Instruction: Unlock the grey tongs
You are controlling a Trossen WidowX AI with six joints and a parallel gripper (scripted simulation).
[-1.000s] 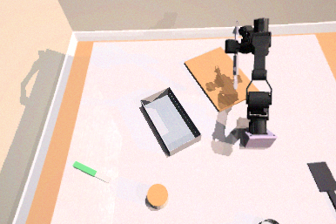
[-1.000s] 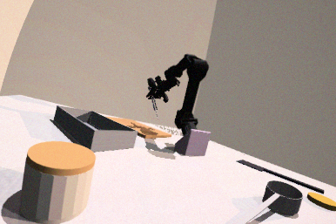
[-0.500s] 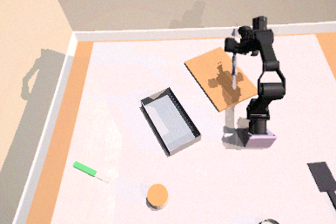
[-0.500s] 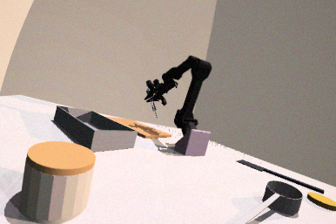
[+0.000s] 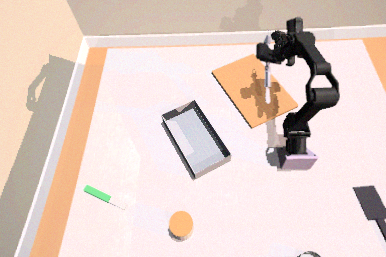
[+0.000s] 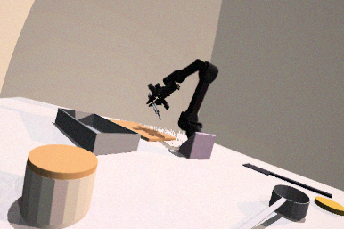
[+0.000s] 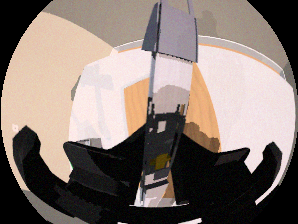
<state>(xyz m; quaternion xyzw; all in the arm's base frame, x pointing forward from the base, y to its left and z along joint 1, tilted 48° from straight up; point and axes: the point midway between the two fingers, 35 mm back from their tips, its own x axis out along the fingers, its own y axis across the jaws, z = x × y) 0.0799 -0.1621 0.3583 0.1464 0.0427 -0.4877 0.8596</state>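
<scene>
My gripper tip is now 2 cm short of the wooden board, 3 cm to the right of it and 15 cm above it. From my gripper tip the other things lie so: green-handled tool 62 cm ahead, 54 cm to the left, 15 cm below; then black knife 35 cm behind, 63 cm to the left, 15 cm below; then roasting tin 29 cm ahead, 30 cm to the left, 13 cm below.
</scene>
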